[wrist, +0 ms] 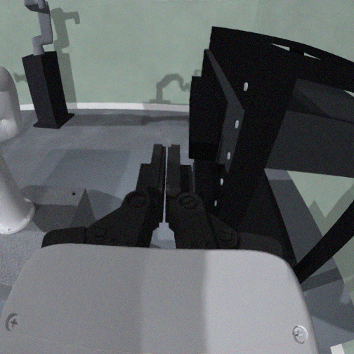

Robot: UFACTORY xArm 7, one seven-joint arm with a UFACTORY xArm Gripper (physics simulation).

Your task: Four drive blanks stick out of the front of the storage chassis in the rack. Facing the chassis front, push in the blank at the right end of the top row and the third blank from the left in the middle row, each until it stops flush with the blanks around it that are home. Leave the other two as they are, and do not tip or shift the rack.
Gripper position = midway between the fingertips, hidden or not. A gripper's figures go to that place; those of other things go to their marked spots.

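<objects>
Black rack (256, 105): 0.23 m from the lens. My gripper (166, 162) is 0.14 m from the lens.
</objects>
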